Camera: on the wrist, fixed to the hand. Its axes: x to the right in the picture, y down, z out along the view.
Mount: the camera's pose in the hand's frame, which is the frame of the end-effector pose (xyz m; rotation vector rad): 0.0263 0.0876 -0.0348 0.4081 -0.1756 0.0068
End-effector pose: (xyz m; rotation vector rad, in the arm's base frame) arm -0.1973 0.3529 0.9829 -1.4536 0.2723 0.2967
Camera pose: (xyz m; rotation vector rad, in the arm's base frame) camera -0.2043 0.3273 0.8887 -1.0177 0.1821 0.3496
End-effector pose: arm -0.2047 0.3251 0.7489 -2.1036 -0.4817 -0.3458
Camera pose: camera -0.1429 0.2574 0.7146 -1.7429 -0.5934 -0.0496
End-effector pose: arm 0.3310 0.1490 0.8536 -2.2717 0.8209 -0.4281
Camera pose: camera 0.2949 0.0645 0.8199 -1.8955 0.5901 -0.3502
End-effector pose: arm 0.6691 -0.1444 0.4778 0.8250 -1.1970 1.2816
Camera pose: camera 0.5875 -0.0905 0.4810 1.2512 -1.0873 1.5088
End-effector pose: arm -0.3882 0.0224 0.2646 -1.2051 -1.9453 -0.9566
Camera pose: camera -0.3123 0.0322 0.3256 -1.0816 -2.1385 -0.4271
